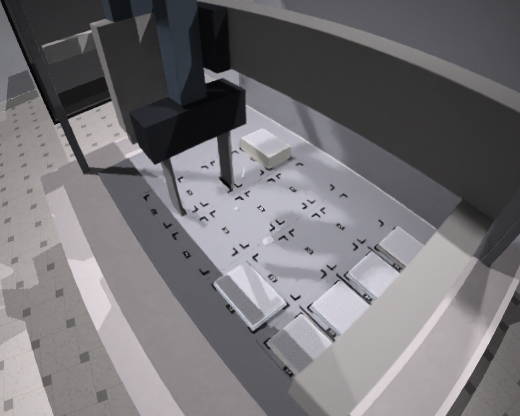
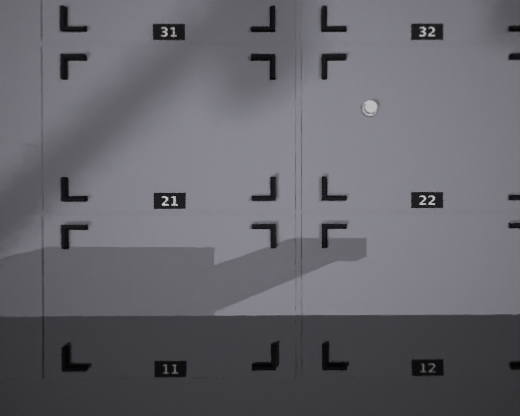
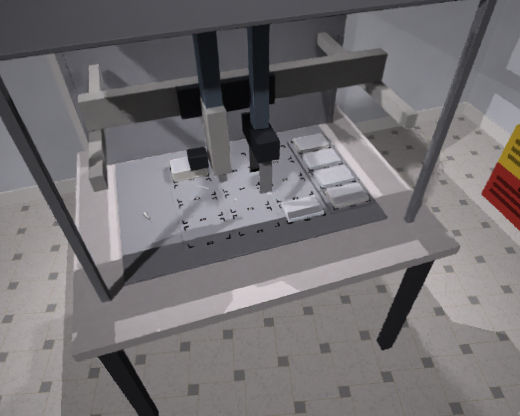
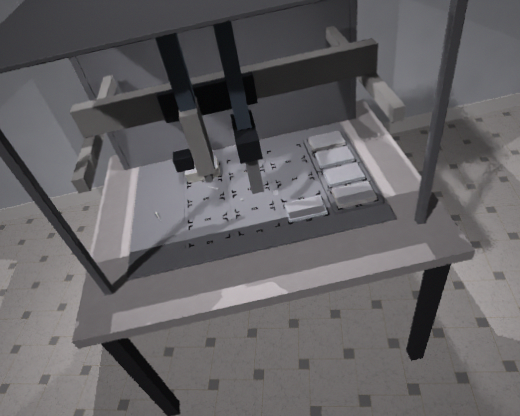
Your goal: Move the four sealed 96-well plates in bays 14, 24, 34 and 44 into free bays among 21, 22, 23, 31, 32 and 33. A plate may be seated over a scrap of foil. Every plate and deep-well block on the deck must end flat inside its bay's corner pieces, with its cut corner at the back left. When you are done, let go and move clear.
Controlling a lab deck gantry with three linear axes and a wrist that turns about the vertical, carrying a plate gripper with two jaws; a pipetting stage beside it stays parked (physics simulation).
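Places are measured from the robot's base along level axes (x ahead, y right, z down), in millimetres.
Where they show: gripper, fingertip midpoint: (image 1: pixel 203 196) (image 3: pixel 260 180) (image 4: pixel 255 180); robot's base, origin of the base link: (image 1: pixel 145 197) (image 2: pixel 69 364) (image 3: pixel 189 247) (image 4: pixel 190 245).
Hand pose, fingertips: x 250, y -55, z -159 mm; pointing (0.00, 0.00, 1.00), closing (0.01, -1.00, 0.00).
Note:
Each offset is from my fingertips to the top centre of the thing. "spot": to the spot under its first point.
My gripper (image 1: pixel 205 200) (image 3: pixel 259 181) is open, its jaws empty, over the left part of the deck around bays 21 and 22. Four pale sealed plates stand in the right column: bay 14 {spot: dx +286, dy +9, dz +131 mm} (image 1: pixel 302 342) (image 3: pixel 346 195) (image 4: pixel 353 193), bay 24 {spot: dx +282, dy -95, dz +131 mm} (image 1: pixel 340 305) (image 3: pixel 334 176) (image 4: pixel 344 174), bay 34 {spot: dx +286, dy -197, dz +130 mm} (image 1: pixel 374 275) (image 3: pixel 321 158) (image 4: pixel 334 157) and bay 44 {spot: dx +281, dy -305, dz +130 mm} (image 1: pixel 400 245) (image 3: pixel 311 143) (image 4: pixel 326 140). Another plate {dx +142, dy +12, dz +145 mm} (image 1: pixel 250 295) (image 3: pixel 302 208) (image 4: pixel 305 207) lies in bay 13. A foil scrap {dx +62, dy -105, dz +158 mm} (image 1: pixel 268 241) (image 4: pixel 275 192) lies near bays 22 and 23. Cut corners are too small to read.
A deep-well block {dx -186, dy -309, dz +118 mm} (image 1: pixel 265 147) (image 3: pixel 181 172) stands at the back left, in bay 41. The pipetting stage (image 3: pixel 216 140) (image 4: pixel 196 142) hangs left of the gripper. A small round white piece {dx -59, dy -108, dz +155 mm} (image 2: pixel 370 107) (image 1: pixel 236 208) lies in bay 22. A thin white stick {dx -156, dy -204, dz +152 mm} (image 1: pixel 243 171) lies in bay 31.

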